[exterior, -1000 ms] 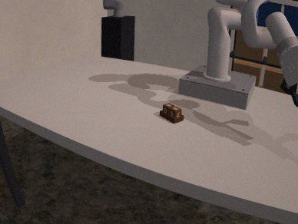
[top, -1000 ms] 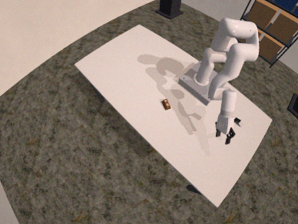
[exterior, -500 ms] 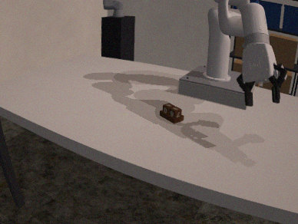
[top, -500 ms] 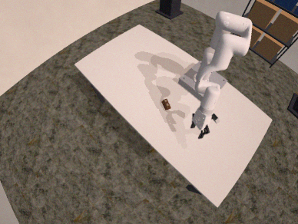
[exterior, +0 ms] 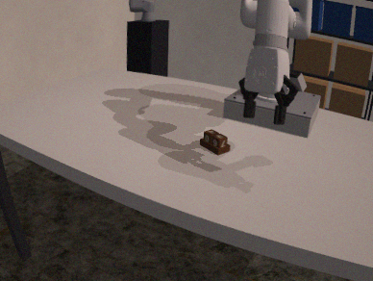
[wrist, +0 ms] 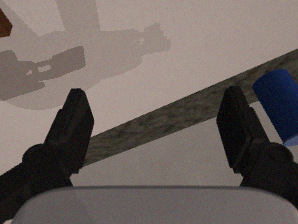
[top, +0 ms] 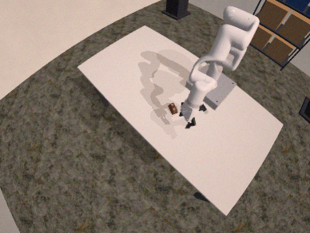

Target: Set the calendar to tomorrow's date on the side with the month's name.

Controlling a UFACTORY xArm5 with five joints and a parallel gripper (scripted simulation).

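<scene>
The brown wooden cube lies 160 mm to the right of my hand, 120 mm below it and 70 mm behind it. From my hand the other things lie so: tray (140 mm to the right, 130 mm below, 70 mm behind).
</scene>
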